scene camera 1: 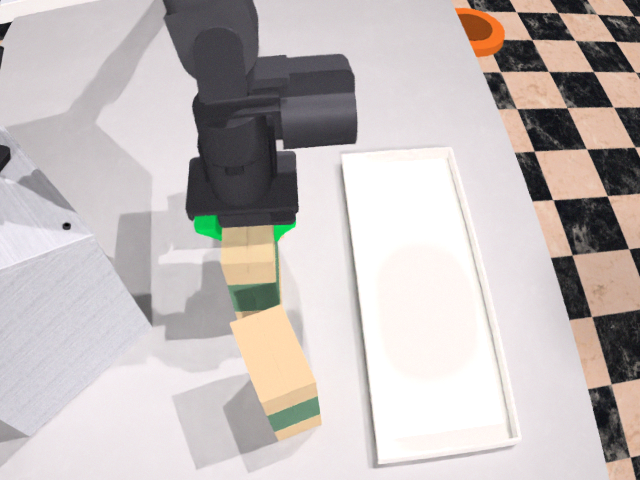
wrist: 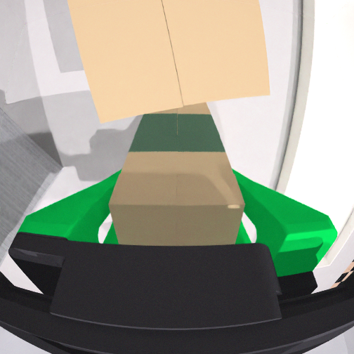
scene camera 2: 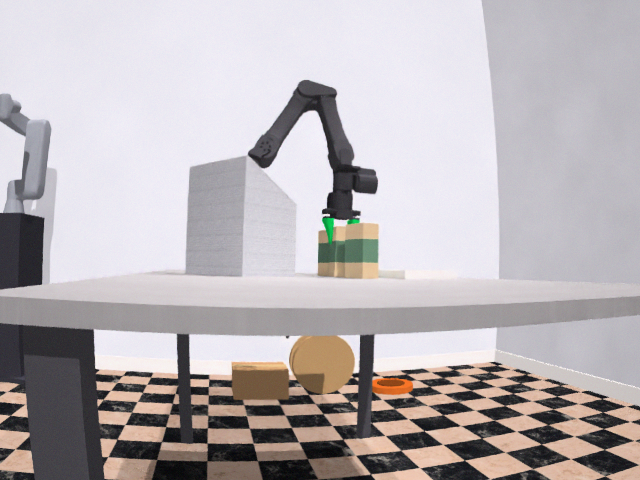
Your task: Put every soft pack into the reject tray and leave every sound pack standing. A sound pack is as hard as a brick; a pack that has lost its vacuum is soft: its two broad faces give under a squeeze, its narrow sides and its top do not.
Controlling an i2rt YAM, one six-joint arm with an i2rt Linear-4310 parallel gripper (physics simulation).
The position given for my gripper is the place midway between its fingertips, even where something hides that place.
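Observation:
My gripper [scene camera 1: 252, 237], [wrist: 176, 174], [scene camera 2: 339, 244]. White reject tray [scene camera 1: 439, 385], [wrist: 310, 171].

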